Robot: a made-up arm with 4 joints.
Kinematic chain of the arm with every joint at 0, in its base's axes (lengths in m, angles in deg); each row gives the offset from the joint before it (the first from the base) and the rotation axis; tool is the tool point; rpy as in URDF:
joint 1: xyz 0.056 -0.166 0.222 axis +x
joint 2: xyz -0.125 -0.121 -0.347 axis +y
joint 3: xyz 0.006 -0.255 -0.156 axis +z
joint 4: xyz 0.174 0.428 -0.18 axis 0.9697 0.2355 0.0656
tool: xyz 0.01 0.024 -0.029 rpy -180 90 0
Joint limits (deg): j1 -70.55..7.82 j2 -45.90..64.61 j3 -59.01..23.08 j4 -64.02..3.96
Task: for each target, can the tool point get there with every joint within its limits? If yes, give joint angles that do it. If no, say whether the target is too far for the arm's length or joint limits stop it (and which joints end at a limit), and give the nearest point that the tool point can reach.
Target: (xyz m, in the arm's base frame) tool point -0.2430 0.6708 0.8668
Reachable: no: joint limits stop it (at a limit: joint 1, joint 2, joint 3, joint 4) | nearest point -0.3987 0.0145 -0.2579 | short by 1.311 m
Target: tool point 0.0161 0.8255 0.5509
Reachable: no: joint limits stop it (at a limit: joint 1, joint 2, joint 4) | nearest point 0.2981 -0.0089 -0.2516 | short by 1.191 m
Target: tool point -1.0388 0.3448 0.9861
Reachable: no: too far | nearest point -0.3987 0.0145 -0.2579 | short by 1.437 m
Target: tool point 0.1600 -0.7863 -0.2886
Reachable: yes | joints -46.76 16.39 -22.86 -36.92
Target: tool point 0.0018 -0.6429 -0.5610
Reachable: yes | joints -22.26 41.55 -37.84 -23.79
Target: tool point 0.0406 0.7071 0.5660
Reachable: no: joint limits stop it (at a limit: joint 1, joint 2, joint 4) | nearest point 0.3150 -0.0195 -0.2354 | short by 1.116 m
